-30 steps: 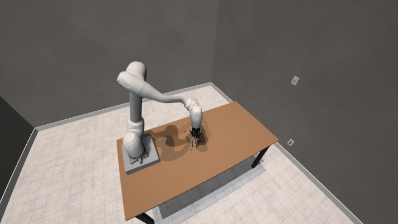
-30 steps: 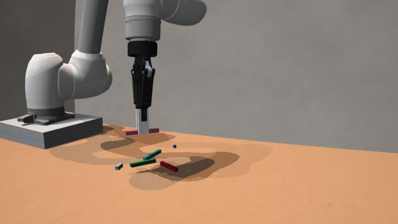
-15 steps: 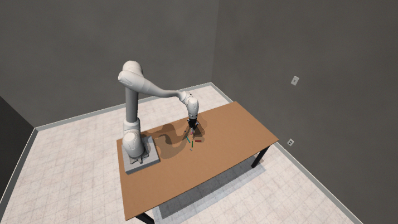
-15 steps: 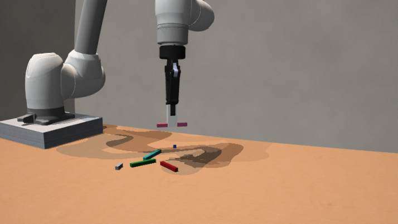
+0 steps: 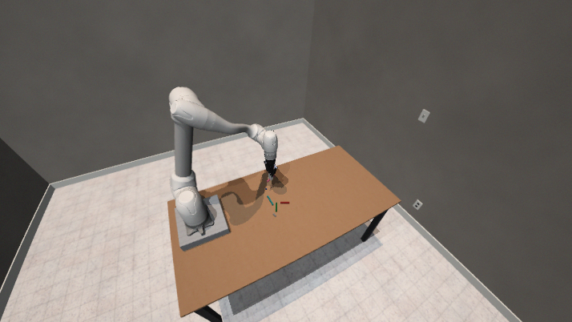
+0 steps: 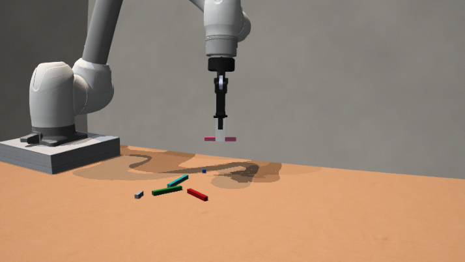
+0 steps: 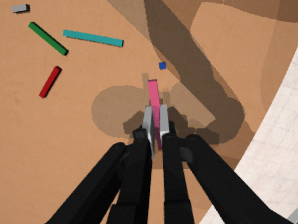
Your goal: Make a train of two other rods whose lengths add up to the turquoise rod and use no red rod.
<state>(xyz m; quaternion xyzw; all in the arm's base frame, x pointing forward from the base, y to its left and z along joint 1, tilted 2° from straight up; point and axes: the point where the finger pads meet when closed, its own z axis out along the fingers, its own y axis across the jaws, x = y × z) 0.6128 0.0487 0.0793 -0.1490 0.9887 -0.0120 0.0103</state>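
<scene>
My gripper is now 13 cm above the blue rod and 5 cm past it. Round my hand: red rod 20 cm to the right, 13 cm below, 1 cm ahead; then turquoise rod 13 cm below, 12 cm to the right, 8 cm behind; then pink rod 3 cm below.
</scene>
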